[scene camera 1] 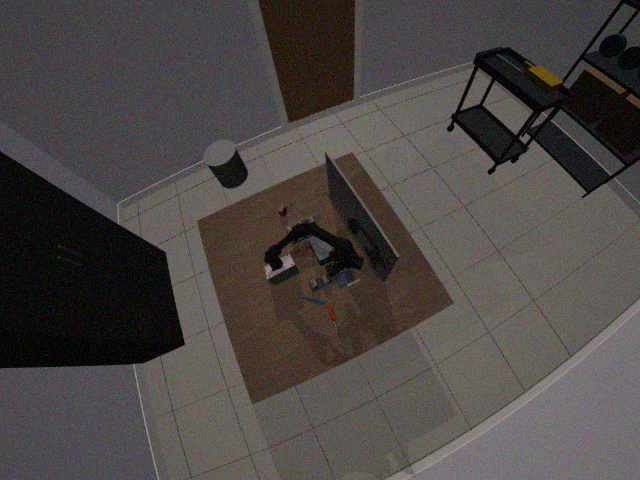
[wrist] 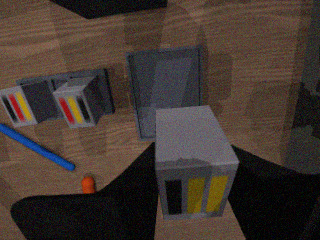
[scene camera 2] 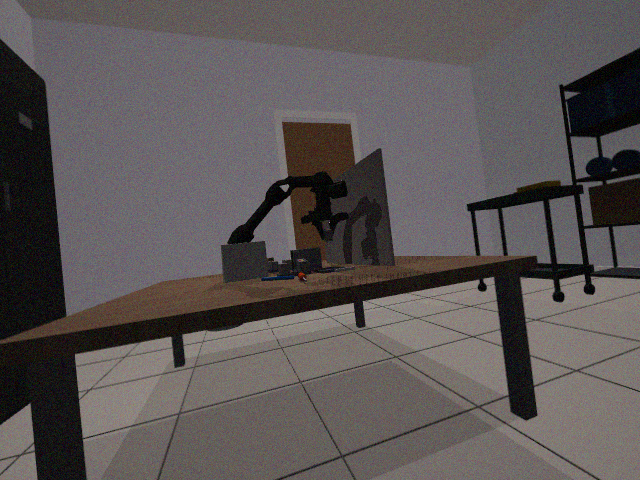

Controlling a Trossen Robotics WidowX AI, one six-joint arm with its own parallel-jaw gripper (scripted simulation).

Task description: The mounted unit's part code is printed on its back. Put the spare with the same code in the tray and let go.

Path:
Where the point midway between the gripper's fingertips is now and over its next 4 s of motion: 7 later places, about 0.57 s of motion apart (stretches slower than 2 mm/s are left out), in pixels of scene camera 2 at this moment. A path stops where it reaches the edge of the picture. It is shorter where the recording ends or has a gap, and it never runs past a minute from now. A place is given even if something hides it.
My gripper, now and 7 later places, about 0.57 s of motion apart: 327, 239; 327, 242; 328, 246; 328, 249; 329, 253; 329, 256; 329, 260; 328, 263

